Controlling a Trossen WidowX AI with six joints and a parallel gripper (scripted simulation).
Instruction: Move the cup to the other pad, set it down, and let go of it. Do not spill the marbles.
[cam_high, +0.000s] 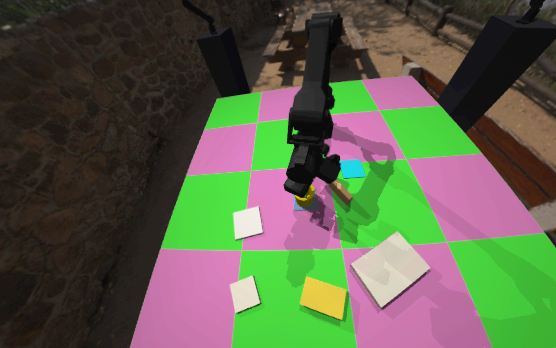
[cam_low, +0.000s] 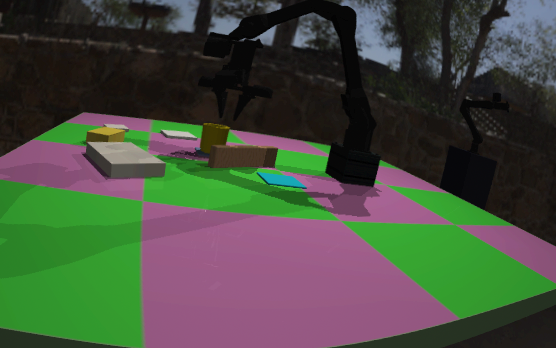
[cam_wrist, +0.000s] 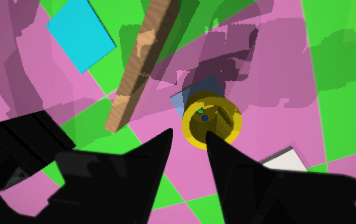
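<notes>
The yellow cup lies 2 cm ahead of my gripper tip, 1 cm to the right of it and 6 cm below it. The rest, counted from my gripper tip: light blue pad: 2 cm ahead, 1 cm to the right, 10 cm below; then teal pad: 13 cm behind, 16 cm to the left, 10 cm below; then wooden bar: 6 cm behind, 8 cm to the left, 8 cm below.
</notes>
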